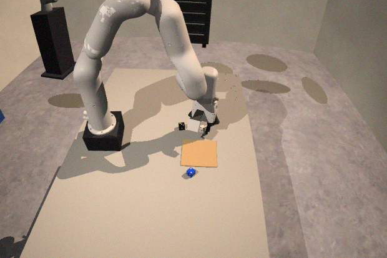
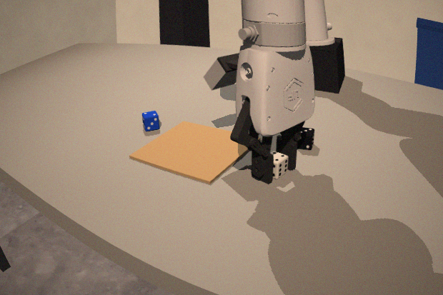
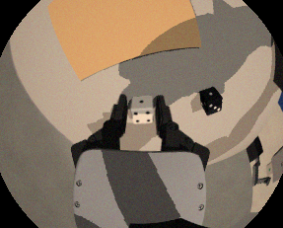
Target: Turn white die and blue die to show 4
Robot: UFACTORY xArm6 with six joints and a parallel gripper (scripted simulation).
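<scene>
Now: hand 10 mm above the white die. Round my hand: blue die 240 mm to the right, 10 mm below; orange mat 10 mm ahead, 130 mm to the right, 20 mm below; black die 90 mm behind, 10 mm to the right, 10 mm below.
</scene>
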